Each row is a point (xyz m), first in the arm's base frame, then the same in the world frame.
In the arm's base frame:
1: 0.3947 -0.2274 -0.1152
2: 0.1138 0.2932 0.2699
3: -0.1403 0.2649 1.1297
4: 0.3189 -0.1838 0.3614
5: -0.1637 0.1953 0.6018
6: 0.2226 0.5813 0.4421
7: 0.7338 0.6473 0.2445
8: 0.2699 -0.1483 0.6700
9: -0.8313 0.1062 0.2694
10: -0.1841 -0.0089 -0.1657
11: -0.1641 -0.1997 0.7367
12: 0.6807 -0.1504 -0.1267
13: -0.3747 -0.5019 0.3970
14: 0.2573 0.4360 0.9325
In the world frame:
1: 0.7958 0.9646 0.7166
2: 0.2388 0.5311 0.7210
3: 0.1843 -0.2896 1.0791
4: 0.7072 0.5562 0.9618
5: 0.3026 0.0921 0.7264
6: -0.0630 0.4922 0.8996
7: -0.1053 0.9766 1.1610
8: 0.6426 0.2923 1.1202
9: 0.4157 -0.0908 0.0068
10: 0.5773 0.6479 0.2296
11: 0.6833 -0.0416 0.8333
12: 0.7230 1.1633 0.9242
13: 1.0137 0.0583 0.4701
14: 0.0363 0.1296 1.2482

